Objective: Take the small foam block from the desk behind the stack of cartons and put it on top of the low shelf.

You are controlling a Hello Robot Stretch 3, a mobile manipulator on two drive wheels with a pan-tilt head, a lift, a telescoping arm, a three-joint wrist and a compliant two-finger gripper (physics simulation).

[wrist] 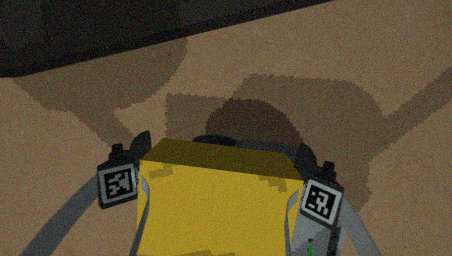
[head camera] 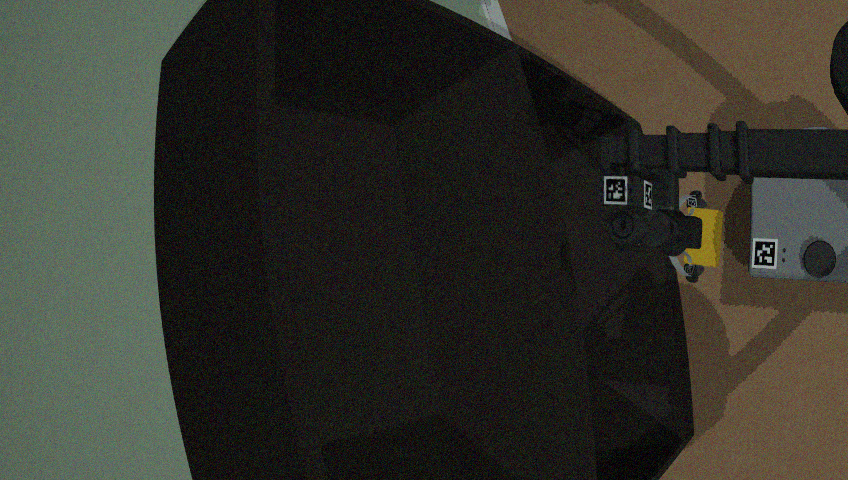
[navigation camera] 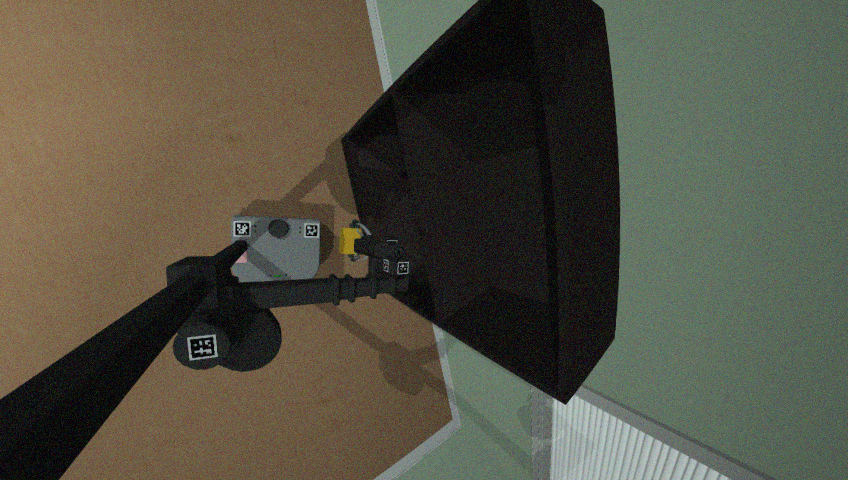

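Where they show: gripper, fingertip midpoint: (navigation camera: pixel 352 240); robot's base, link origin: (head camera: pixel 817 257) (navigation camera: pixel 278 227).
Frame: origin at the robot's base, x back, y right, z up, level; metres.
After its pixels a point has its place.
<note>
My gripper (head camera: pixel 693 236) {x 0.023, y 0.251, z 0.366 m} (navigation camera: pixel 355 240) {x 0.023, y 0.251, z 0.366 m} (wrist: pixel 223 156) {x 0.023, y 0.251, z 0.366 m} is shut on a yellow foam block (head camera: pixel 712 237) {x 0.022, y 0.211, z 0.419 m} (navigation camera: pixel 347 240) {x 0.019, y 0.217, z 0.419 m} (wrist: pixel 215 215), with one fingertip on each side of it in the wrist view. The block is held beside my grey base (head camera: pixel 794 208) {x 0.095, y 0.062, z 0.160 m} (navigation camera: pixel 279 249) {x 0.082, y 0.005, z 0.159 m}, above the floor. The desk, the stack of cartons and the low shelf cannot be made out in these views.
A large black, many-sided piece of furniture (head camera: pixel 416 237) {x -0.004, y 0.667, z 0.612 m} (navigation camera: pixel 476 208) {x -0.120, y 0.627, z 0.612 m} (wrist: pixel 90 30) stands close beside my wrist and arm. Brown floor (head camera: pixel 791 368) {x -0.260, y 0.037, z 0.000 m} (navigation camera: pixel 148 118) {x -0.411, y -0.499, z 0.000 m} lies around my base. Behind are a green wall (head camera: pixel 77 237) {x -0.025, y 0.727, z 1.169 m} (navigation camera: pixel 714 178) {x -0.181, y 0.679, z 1.224 m} and a white slatted panel (navigation camera: pixel 612 446) {x 0.680, y 0.937, z 1.088 m}.
</note>
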